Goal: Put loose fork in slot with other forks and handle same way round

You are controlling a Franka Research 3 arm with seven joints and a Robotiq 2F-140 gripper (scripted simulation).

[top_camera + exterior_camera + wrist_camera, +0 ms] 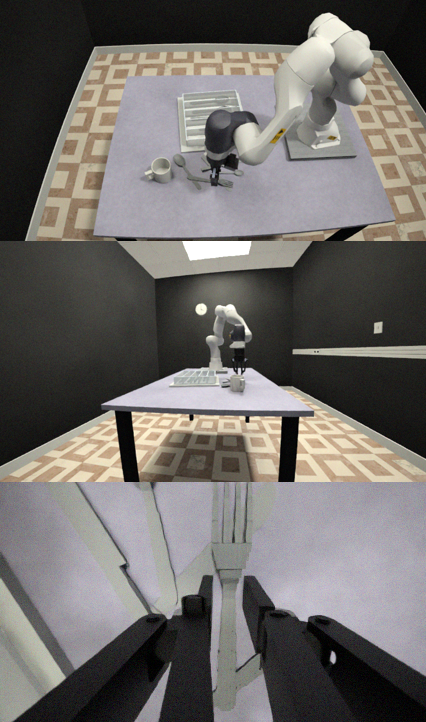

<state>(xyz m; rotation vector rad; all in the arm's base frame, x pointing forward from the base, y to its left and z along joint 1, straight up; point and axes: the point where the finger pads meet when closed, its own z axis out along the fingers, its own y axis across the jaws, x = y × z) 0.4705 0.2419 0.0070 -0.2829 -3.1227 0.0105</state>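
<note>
The knife lies 2 cm behind my hand, 8 cm to the right of it and 3 cm below it. Also, from my hand: white mug (23 cm ahead, 3 cm to the right); then spoon (1 cm behind, 28 cm to the right, 1 cm below).
</note>
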